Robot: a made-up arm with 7 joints.
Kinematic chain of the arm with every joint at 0, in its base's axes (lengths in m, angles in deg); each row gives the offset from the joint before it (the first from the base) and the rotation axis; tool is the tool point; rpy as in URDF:
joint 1: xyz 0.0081 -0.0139 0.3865 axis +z
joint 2: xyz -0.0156 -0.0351 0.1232 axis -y
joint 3: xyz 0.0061 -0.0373 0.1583 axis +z
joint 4: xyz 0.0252 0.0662 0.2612 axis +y
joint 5: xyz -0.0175 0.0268 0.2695 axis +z
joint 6: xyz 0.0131 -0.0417 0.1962 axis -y
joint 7: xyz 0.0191 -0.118 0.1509 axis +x
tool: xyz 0.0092 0.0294 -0.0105 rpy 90 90 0
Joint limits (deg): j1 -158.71..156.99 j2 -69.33..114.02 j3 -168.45..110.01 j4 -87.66..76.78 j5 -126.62..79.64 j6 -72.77..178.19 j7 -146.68..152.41
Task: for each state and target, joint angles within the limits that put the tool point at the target. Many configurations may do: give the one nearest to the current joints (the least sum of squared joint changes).
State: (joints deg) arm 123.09 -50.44 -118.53 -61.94 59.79 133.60 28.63
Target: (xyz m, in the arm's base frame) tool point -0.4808 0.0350 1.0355
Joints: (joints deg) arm 146.01 -37.61 -111.99 -54.22 62.44 118.35 28.10
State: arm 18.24 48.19 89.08 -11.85 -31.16 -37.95 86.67
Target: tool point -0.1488 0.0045 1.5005
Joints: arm 12.31 14.58 88.12 5.03 -27.48 -42.22 87.48
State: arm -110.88 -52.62 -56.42 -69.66 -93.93 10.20 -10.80
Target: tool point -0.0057 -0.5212 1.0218
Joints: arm -142.53 -69.33 -45.90 -69.02 -89.40 4.69 -12.96
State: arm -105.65 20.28 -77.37 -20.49 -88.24 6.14 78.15
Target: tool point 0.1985 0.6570 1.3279
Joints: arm -98.67 40.80 -74.70 -1.31 -86.21 5.12 80.32
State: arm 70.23 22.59 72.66 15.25 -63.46 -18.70 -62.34
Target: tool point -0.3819 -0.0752 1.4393
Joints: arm 29.74 23.84 76.08 33.26 -73.10 -0.95 -62.78
